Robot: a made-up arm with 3 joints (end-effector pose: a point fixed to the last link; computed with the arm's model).
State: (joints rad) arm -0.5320 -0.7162 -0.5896
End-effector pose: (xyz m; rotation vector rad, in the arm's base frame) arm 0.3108 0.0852 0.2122 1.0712 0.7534 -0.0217
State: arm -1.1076 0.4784 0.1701
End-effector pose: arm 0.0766 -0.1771 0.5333 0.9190 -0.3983 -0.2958
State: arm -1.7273 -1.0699 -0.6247
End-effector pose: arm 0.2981 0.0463 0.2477 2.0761 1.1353 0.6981
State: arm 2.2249 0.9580 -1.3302
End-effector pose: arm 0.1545 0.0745 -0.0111 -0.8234 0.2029 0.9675
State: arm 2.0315 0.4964 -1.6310
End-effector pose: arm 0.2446 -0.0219 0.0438 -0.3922 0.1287 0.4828
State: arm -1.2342 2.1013 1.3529
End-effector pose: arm -0.1787 0.1229 0.6718 -0.0714 -0.5754 -2.0218
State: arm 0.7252 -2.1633 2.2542
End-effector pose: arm -0.0876 0.3604 -0.3383 -1.4367 1.9544 1.8744
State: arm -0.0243 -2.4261 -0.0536
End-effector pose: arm 0.1064 0.2340 -0.1857 0.0353 2.4261 -0.0356
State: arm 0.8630 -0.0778 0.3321
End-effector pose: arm 0.2525 0.4260 0.0643 -1.1945 0.0797 -0.0217
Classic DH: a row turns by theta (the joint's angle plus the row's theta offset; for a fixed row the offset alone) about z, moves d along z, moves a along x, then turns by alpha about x. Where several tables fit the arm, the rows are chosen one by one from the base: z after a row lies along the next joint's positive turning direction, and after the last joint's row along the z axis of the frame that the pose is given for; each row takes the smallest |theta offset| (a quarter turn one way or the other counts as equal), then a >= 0, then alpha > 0; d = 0 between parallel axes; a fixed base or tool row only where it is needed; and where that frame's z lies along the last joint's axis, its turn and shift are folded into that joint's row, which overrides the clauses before.
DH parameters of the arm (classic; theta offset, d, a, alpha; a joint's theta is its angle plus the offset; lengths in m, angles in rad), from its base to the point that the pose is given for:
base (fixed): -1.5708 0.1285 0 1.5708
joint 1: 1.5708 -0.057 0.001 1.5708
joint 2: 0 -0.3292 0.0302 -1.5708
joint 3: -1.5708 -0.1731 0.0897 -1.5708
tool (fixed): 1.5708 0.2495 0 0

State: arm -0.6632 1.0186 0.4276
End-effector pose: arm -0.1029 0.0902 0.5832 0.2148 -0.8727 -0.5295
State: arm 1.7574 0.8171 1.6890
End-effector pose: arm 0.1099 0.0764 -0.4838 2.6216 1.1475 -0.0393
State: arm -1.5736 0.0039 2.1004
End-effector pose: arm 0.2302 0.0151 0.7184 -0.5268 0.0010 -0.0038
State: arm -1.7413 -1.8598 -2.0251
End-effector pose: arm -0.1456 0.0931 0.2910 -1.6045 -2.2377 0.3197
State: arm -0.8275 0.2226 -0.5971
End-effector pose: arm 0.1847 -0.0849 0.3623 1.4183 -0.2409 -0.0279
